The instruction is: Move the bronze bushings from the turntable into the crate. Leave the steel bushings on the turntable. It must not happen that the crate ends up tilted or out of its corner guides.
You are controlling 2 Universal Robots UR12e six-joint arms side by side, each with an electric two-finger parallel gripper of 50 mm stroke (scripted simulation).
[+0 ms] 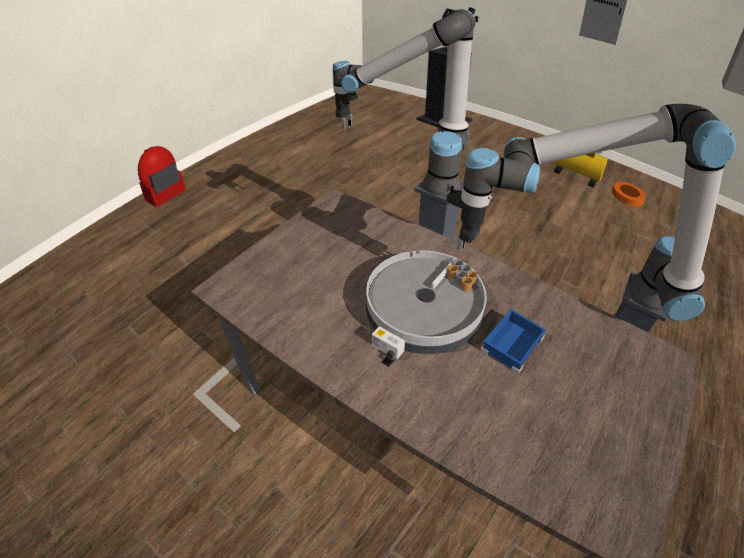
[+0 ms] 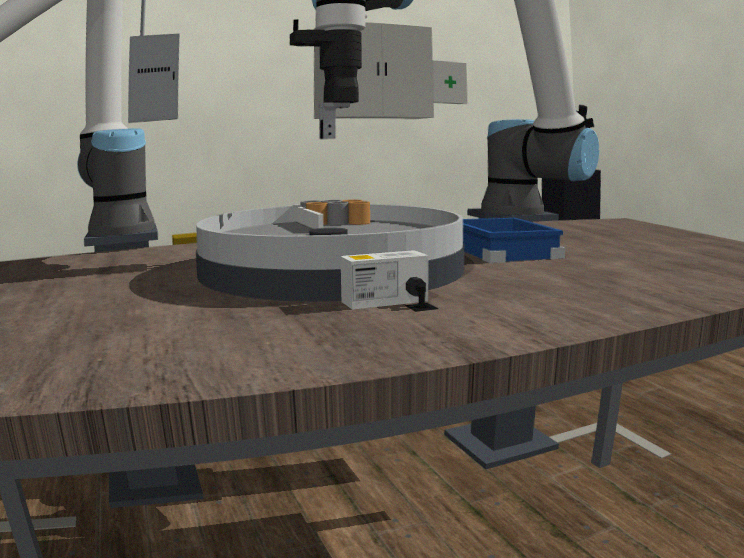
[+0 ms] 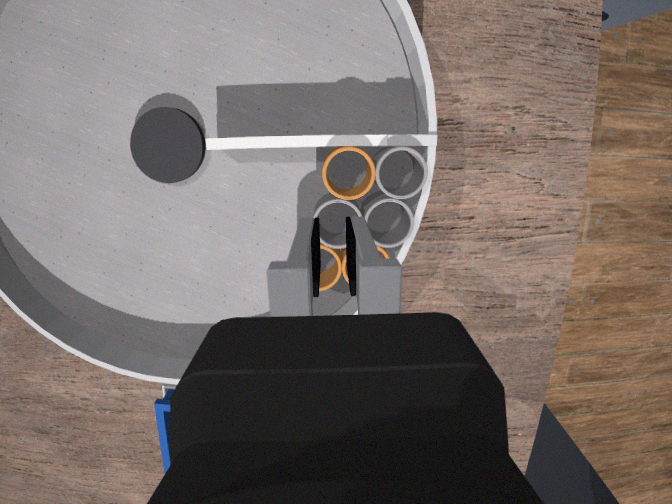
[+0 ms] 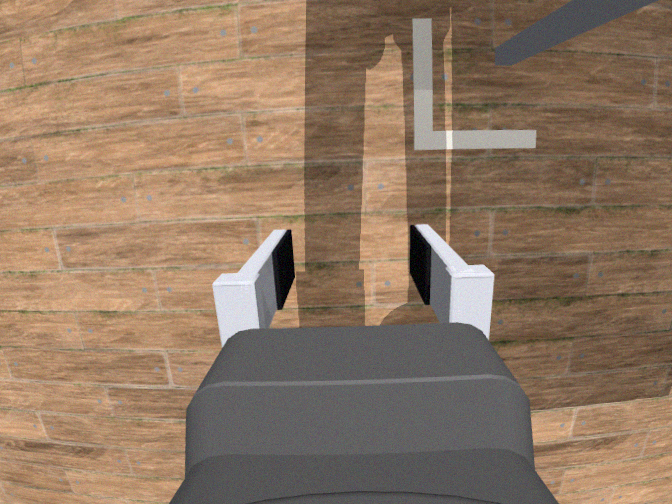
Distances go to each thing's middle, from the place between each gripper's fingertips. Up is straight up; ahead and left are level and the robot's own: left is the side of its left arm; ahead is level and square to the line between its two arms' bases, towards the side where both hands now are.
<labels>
My left gripper (image 2: 327, 138) is now 130 mm short of the turntable (image 1: 401, 294), 30 mm to the left of it and 170 mm above it. Also, from my left hand: blue crate (image 2: 522, 242) (70 mm ahead, 310 mm to the left, 200 mm below).
I see the turntable 1030 mm to the left of my right hand, 630 mm ahead of it and 130 mm below it. The rest, counted from my right hand: blue crate: 1370 mm to the left, 570 mm ahead, 150 mm below.
</labels>
